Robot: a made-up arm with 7 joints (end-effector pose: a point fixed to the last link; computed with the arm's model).
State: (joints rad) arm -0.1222 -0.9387 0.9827 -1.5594 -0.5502 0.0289 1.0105
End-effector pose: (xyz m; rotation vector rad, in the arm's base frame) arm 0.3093 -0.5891 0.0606 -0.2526 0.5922 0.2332
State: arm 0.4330 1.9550 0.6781 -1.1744 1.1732 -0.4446 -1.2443
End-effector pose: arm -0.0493 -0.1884 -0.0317 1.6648 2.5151 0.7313
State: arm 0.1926 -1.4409 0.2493 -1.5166 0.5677 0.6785 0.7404
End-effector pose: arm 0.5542 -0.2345 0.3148 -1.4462 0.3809 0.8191
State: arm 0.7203 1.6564 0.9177 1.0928 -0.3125 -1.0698 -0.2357
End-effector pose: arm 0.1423 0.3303 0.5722 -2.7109 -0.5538 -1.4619
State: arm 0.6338 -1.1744 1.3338 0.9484 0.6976 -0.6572 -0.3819
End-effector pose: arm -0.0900 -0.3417 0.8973 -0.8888 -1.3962 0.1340
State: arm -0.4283 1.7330 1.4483 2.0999 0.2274 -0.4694 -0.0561
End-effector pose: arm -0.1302 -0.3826 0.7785 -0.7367 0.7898 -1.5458
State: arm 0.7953 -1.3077 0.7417 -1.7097 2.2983 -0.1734 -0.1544
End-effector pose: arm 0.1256 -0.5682 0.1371 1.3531 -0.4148 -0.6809
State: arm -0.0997 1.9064 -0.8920 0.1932 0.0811 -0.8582 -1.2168
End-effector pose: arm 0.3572 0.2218 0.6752 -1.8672 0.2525 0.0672
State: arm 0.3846 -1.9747 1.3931 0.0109 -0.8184 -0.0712 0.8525
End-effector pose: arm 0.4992 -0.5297 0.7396 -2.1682 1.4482 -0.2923
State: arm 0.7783 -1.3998 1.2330 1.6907 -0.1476 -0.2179 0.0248
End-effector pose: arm 0.2972 0.0794 0.8267 -0.2703 -0.7551 1.8451
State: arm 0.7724 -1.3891 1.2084 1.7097 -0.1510 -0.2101 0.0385
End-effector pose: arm 0.2886 0.0872 0.8229 -0.2727 -0.7571 1.8620
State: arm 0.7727 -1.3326 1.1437 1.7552 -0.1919 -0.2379 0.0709
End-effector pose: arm 0.2688 0.1112 0.8082 -0.3314 -0.7641 1.8828
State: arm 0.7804 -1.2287 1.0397 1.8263 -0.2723 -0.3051 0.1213
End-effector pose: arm 0.2441 0.1499 0.7761 -0.4552 -0.7684 1.9007
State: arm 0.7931 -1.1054 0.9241 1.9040 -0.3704 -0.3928 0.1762
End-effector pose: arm 0.2290 0.1893 0.7300 -0.6134 -0.7603 1.9057
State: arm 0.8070 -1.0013 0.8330 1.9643 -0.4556 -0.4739 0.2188
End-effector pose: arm 0.2282 0.2157 0.6868 -0.7546 -0.7441 1.8970
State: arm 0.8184 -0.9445 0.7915 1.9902 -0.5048 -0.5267 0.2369
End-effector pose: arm 0.2331 0.2261 0.6642 -0.8366 -0.7340 1.8837
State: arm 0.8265 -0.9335 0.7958 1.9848 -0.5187 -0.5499 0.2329
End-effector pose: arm 0.2364 0.2262 0.6630 -0.8583 -0.7355 1.8728
